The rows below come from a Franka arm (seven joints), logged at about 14 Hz.
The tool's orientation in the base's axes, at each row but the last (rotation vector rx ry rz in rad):
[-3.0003 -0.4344 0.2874]
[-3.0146 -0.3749 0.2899]
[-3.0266 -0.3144 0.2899]
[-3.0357 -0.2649 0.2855]
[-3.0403 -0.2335 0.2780]
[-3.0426 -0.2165 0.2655]
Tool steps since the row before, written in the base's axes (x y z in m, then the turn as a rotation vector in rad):
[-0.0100 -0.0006 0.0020 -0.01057 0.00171 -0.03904]
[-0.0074 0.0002 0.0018 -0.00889 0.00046 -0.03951]
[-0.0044 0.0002 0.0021 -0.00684 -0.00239 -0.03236]
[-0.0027 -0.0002 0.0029 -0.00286 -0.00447 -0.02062]
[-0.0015 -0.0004 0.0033 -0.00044 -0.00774 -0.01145]
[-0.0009 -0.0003 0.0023 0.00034 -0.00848 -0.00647]
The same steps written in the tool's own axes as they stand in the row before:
[-0.0099 -0.0024 0.0000 -0.00275 0.00025 0.04039]
[-0.0073 -0.0021 -0.0003 -0.00138 0.00191 0.04043]
[-0.0046 -0.0013 -0.0012 -0.00129 0.00434 0.03285]
[-0.0032 -0.0005 -0.0023 0.00010 0.00591 0.02046]
[-0.0021 -0.0001 -0.0030 0.00034 0.00863 0.01080]
[-0.0013 0.0000 -0.0021 0.00016 0.00901 0.00572]

